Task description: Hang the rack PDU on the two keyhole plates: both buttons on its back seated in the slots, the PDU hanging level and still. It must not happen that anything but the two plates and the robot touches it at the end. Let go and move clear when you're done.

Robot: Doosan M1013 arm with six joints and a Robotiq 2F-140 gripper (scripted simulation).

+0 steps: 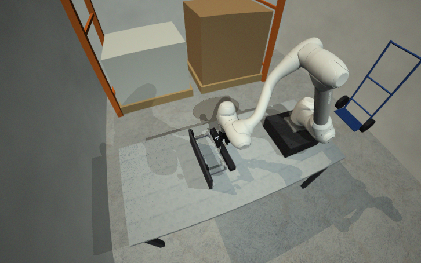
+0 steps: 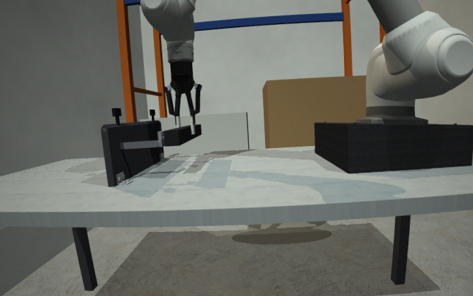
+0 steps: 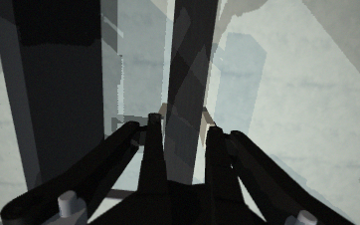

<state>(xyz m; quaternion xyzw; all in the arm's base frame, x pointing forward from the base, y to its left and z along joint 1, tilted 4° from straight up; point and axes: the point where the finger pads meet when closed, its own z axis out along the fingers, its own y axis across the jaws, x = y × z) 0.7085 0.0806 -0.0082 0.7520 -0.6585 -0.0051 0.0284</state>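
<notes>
My gripper is now 20 mm short of the rack PDU and 30 mm above it. The rest, counted from my hand: mounting board 180 mm ahead, 20 mm to the left, 70 mm below.
</notes>
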